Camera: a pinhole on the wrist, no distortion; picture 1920 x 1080 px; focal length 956.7 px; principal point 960.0 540.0 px. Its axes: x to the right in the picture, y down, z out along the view. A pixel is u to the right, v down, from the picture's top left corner.
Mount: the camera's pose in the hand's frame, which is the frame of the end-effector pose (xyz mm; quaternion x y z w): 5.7 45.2 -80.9 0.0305 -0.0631 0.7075 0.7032
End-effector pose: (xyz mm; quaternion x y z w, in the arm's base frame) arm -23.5 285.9 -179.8 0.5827 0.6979 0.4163 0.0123
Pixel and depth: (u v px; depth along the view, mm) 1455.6 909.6 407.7
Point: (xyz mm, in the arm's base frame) 364.9 333.6 -365.4
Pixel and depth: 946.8 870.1 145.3
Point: 42.3 277.5 -228.9
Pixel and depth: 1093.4 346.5 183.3
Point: 55.9 372.7 -205.2
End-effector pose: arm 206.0 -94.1 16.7 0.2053 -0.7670 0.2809 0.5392
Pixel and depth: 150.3 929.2 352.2
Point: 282.1 -462.3 -121.0
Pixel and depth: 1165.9 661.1 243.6
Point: 60.2 -152.6 -74.7
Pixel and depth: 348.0 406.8 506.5
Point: 127.7 -603.1 41.9
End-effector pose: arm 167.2 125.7 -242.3 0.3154 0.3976 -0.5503 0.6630
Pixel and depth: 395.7 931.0 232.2
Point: 63.1 40.8 -92.5
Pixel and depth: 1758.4 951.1 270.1
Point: 423.5 50.3 -35.6
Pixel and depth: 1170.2 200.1 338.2
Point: 297.3 -142.8 -209.0
